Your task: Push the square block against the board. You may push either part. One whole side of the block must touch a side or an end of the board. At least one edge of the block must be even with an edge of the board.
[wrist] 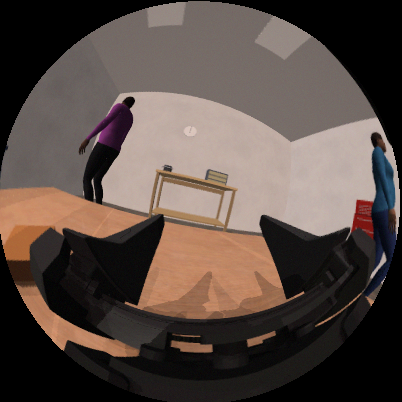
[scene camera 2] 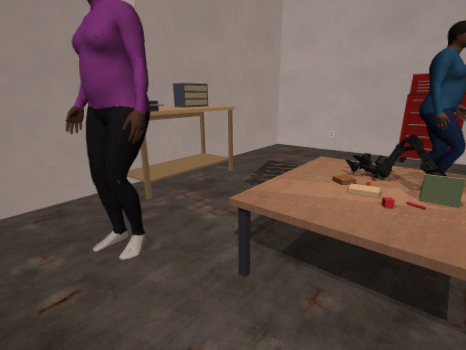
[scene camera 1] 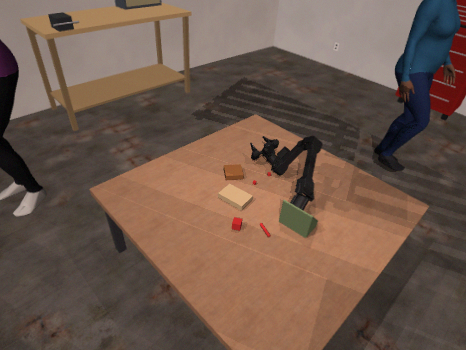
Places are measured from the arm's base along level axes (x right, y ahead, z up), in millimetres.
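Pixels of known places: gripper, fingertip midpoint: [wrist: 213,219] [scene camera 2: 349,157] [scene camera 1: 256,139]; arm's base, link origin: [scene camera 2: 433,184] [scene camera 1: 296,207].
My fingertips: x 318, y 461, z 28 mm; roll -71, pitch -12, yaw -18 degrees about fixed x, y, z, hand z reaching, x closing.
For each thing: its middle in the pictures, then the offset to it from my fingertips.
- brown square block, body centre: [scene camera 1: 233,172] [scene camera 2: 344,179] dx -243, dy -20, dz -95 mm
- cream board, body centre: [scene camera 1: 235,196] [scene camera 2: 364,190] dx -395, dy -154, dz -95 mm
- red cube, body centre: [scene camera 1: 237,223] [scene camera 2: 388,202] dx -542, dy -279, dz -90 mm
- red stick, body centre: [scene camera 1: 265,229] [scene camera 2: 415,205] dx -475, dy -395, dz -103 mm
The brown square block [scene camera 1: 233,170] [scene camera 2: 344,179] lies flat on the table; part of it shows at the left edge of the wrist view [wrist: 25,242]. The cream board [scene camera 1: 235,195] [scene camera 2: 364,190] lies flat nearer to the scene cameras, with a gap between it and the block. The board does not show in the wrist view. My gripper [scene camera 1: 258,141] [scene camera 2: 348,166] [wrist: 213,219] is open and empty, low over the table. It is beyond the block and to its right in scene camera 1, apart from it.
A red cube [scene camera 1: 237,223] [scene camera 2: 388,202] and a red stick [scene camera 1: 265,230] [scene camera 2: 416,205] lie on the near side of the board. Two small red balls [scene camera 1: 254,182] [scene camera 1: 269,174] lie between board and arm. A green wedge [scene camera 1: 298,219] [scene camera 2: 442,190] stands by the arm's base.
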